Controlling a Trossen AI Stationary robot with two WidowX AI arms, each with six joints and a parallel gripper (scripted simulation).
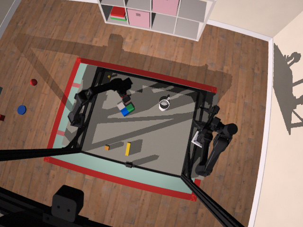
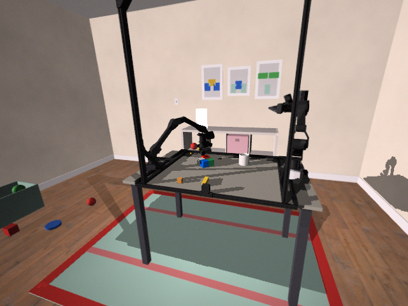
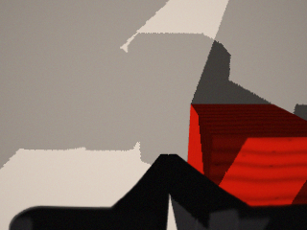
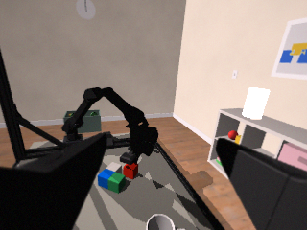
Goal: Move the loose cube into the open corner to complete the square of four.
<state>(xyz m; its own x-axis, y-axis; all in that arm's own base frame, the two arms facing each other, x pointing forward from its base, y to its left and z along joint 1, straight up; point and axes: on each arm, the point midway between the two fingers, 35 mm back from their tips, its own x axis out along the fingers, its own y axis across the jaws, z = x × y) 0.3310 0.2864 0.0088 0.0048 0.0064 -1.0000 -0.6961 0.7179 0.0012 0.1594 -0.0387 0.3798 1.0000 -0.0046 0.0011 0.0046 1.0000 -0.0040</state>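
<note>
Right now my left hand is 30 mm to the left of the red cube, 30 mm past it and 30 mm above it. Round my left hand: green cube (110 mm behind, 80 mm to the right, 30 mm below); blue cube (140 mm behind, 40 mm to the right, 30 mm below); white cube (110 mm behind, 30 mm below, 10 mm to the right).
</note>
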